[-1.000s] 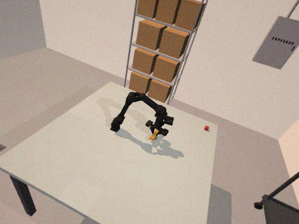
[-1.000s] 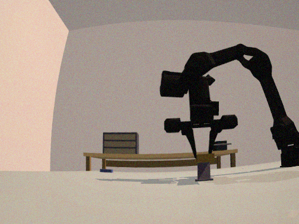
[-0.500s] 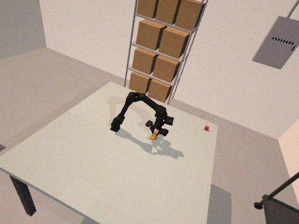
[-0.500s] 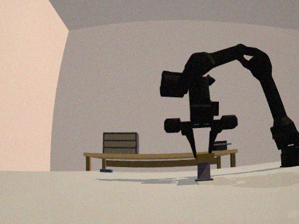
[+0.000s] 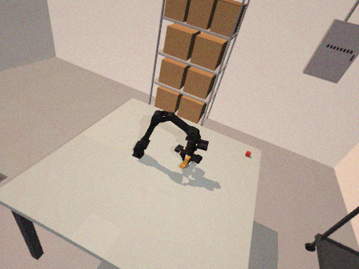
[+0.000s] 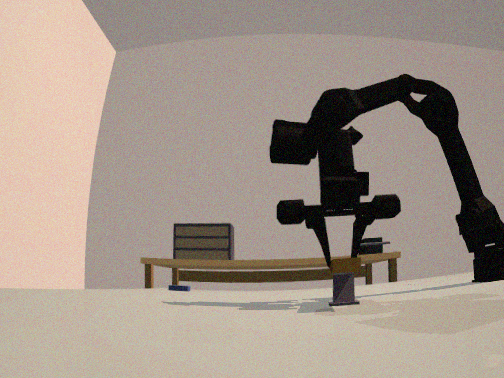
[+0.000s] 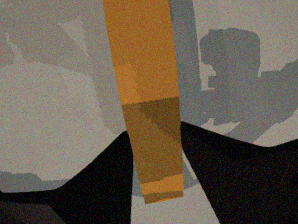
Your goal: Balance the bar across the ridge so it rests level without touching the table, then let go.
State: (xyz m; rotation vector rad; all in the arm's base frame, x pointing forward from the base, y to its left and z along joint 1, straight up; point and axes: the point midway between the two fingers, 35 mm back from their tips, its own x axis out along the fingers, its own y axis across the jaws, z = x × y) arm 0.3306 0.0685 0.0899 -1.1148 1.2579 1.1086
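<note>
The orange bar is 30 mm to the left of my gripper tip. The rest, counted from my gripper tip: red cube: 430 mm to the left, 410 mm ahead, 40 mm below.
</note>
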